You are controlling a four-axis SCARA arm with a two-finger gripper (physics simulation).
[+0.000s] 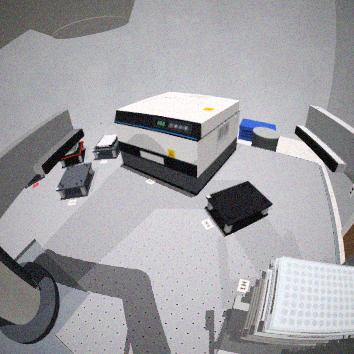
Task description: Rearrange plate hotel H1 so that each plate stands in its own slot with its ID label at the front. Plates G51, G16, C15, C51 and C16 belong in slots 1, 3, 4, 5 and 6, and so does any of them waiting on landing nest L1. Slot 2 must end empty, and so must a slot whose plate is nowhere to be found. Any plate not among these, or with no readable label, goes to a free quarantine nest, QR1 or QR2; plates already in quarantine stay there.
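Places are measured from the arm's base along level axes (x right, y ahead, z up), in centimetres.
Pixels of known places: gripper, fingertip midpoint: [188, 111]; arm's base at its link origin: [24, 301].
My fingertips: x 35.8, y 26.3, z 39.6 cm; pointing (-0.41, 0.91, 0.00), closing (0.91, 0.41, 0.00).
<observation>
Ahead of a thing's pixels: the offset from my fingertips to its top centre. "spot": to the spot under its first point.
My gripper [188, 111] is open and empty, its two fingers far apart at the left and right edges. Plate hotel H1 stands at the lower right, cut off by the frame; a pale well plate @[dy -0.9, dx +16.3, dz -14.3 cm] [317, 295] lies at its top, with the edges of several more below. Its tag @[spot: dy +8.5, dx +10.1, dz -38.3 cm] [243, 285] reads H1. The plates' ID labels and the slots do not show. A red-edged nest @[dy +32.4, dx -80.9, dz -32.9 cm] [74, 155] stands at the left, partly behind the left finger. A nest with a white top @[spot: dy +43.3, dx -63.1, dz -31.9 cm] [106, 141] stands to its right. Their tags are too small to read, so I cannot tell which nests are L1, QR1 or QR2.
A white and black instrument @[dy +53.8, dx -27.7, dz -14.0 cm] [165, 135] with a lit display stands at the centre. A black raised block @[dy +30.7, dx +2.2, dz -32.7 cm] [239, 202] stands right of it, a grey one @[dy +18.1, dx -57.8, dz -32.3 cm] [75, 179] at the left. A blue stack [257, 127] and grey cylinder [265, 137] stand behind. A round arm part [30, 305] fills the lower left.
</observation>
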